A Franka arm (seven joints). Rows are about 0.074 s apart.
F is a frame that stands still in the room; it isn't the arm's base.
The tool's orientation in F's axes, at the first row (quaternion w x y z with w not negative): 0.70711, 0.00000, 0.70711, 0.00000
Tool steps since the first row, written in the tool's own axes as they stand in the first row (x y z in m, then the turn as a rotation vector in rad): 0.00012, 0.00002, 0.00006, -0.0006, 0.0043, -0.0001; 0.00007, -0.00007, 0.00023, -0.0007, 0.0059, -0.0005; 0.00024, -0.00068, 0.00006, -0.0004, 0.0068, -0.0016; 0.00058, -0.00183, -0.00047, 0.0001, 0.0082, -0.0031; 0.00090, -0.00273, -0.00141, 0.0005, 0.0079, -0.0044; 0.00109, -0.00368, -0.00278, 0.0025, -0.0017, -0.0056; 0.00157, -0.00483, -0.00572, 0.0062, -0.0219, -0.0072; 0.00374, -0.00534, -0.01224, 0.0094, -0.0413, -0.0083; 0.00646, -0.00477, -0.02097, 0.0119, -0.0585, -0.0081
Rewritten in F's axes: 0.00006, 0.00002, -0.00012, -0.0001, 0.0043, 0.0006; 0.00023, -0.00007, -0.00007, -0.0005, 0.0059, 0.0007; 0.00006, -0.00068, -0.00024, -0.0016, 0.0068, 0.0004; -0.00047, -0.00183, -0.00058, -0.0031, 0.0082, -0.0001; -0.00141, -0.00273, -0.00090, -0.0044, 0.0079, -0.0005; -0.00278, -0.00368, -0.00109, -0.0056, -0.0017, -0.0025; -0.00572, -0.00483, -0.00157, -0.0072, -0.0219, -0.0062; -0.01224, -0.00534, -0.00374, -0.0083, -0.0413, -0.0094; -0.02097, -0.00477, -0.00646, -0.0081, -0.0585, -0.0119
